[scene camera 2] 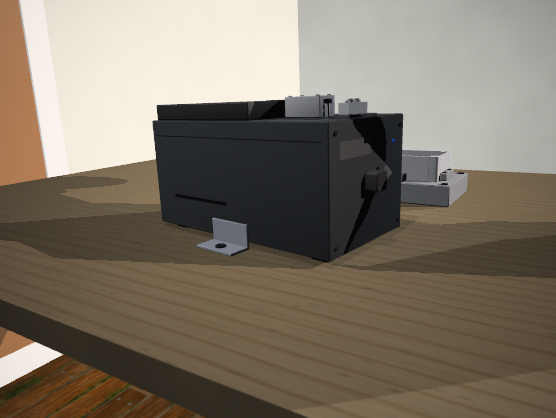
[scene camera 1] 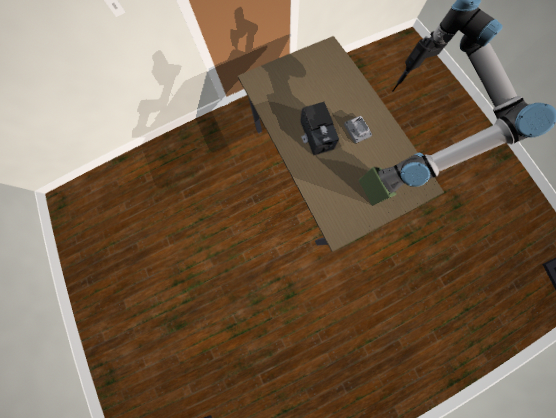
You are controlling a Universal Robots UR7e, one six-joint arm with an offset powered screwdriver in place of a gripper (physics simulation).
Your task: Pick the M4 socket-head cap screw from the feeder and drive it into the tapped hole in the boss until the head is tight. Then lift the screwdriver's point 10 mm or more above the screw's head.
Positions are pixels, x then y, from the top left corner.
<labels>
A black screw feeder (scene camera 2: 299,197) is 0.46 m from the lens. A grey fixture base (scene camera 2: 413,192): 0.74 m from the lens. The marked spots on the black screw feeder and the grey fixture base are 0.31 m apart.
</labels>
